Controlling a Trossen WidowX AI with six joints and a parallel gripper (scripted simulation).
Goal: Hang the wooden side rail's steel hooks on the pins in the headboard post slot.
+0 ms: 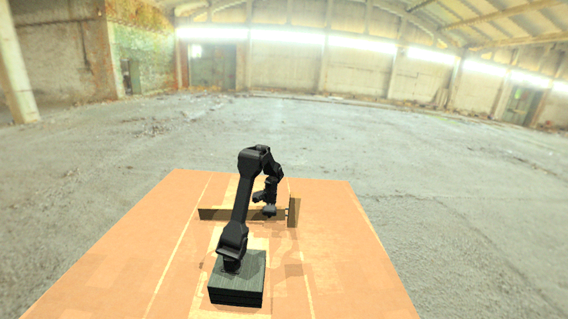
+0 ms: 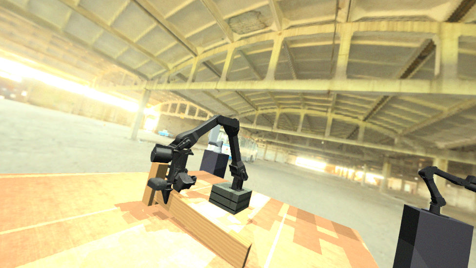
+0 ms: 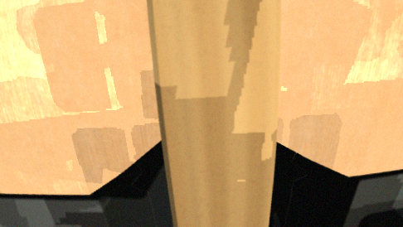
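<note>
Right now the upright headboard post is 11 cm to the right of my gripper tip, 4 cm above it and 1 cm ahead of it.
</note>
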